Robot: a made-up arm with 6 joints.
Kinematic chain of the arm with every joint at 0, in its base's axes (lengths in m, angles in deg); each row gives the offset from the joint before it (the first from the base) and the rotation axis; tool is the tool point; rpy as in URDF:
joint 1: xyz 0 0 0.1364 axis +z
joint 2: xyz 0 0 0 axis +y
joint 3: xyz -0.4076 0 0.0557 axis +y
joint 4: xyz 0.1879 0 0.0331 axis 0.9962 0 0.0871
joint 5: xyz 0 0 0 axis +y
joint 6: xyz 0.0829 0 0.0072 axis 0.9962 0 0.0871
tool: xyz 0 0 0 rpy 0 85 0
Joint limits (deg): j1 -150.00..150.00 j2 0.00..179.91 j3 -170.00..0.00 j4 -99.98..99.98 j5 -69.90..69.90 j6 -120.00..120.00
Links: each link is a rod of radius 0.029 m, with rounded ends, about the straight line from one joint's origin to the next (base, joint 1, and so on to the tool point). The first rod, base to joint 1, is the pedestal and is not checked.
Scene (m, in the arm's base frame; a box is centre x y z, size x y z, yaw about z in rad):
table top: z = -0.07
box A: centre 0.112 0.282 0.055 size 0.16 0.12 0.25 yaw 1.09
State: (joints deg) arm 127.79 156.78 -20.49 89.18 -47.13 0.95
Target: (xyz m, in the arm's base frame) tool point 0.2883 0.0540 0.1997
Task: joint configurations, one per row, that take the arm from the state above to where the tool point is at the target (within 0.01 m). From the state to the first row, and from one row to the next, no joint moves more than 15 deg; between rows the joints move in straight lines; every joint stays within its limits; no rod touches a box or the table.
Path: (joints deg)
1: 125.22 142.95 -33.98 82.21 -50.38 8.39
2: 122.66 129.11 -47.48 75.24 -53.64 15.83
3: 120.09 115.28 -60.97 68.26 -56.89 23.27
4: 117.53 101.44 -74.46 61.29 -60.14 30.71
5: 114.96 87.61 -87.96 54.32 -63.39 38.15
6: 112.40 73.78 -101.45 47.35 -66.65 45.60
7: 109.83 59.94 -114.94 40.38 -69.90 53.04
8: 97.83 69.70 -102.13 47.30 -69.54 45.60
9: 85.82 79.45 -89.31 54.22 -69.18 38.15
10: 73.81 89.20 -76.50 61.14 -68.81 30.71
11: 61.80 98.95 -63.68 68.06 -68.45 23.27
12: 49.80 108.71 -50.87 74.98 -68.09 15.83
13: 37.79 118.46 -38.06 81.90 -67.73 8.39
14: 25.78 128.21 -25.24 88.82 -67.37 0.95

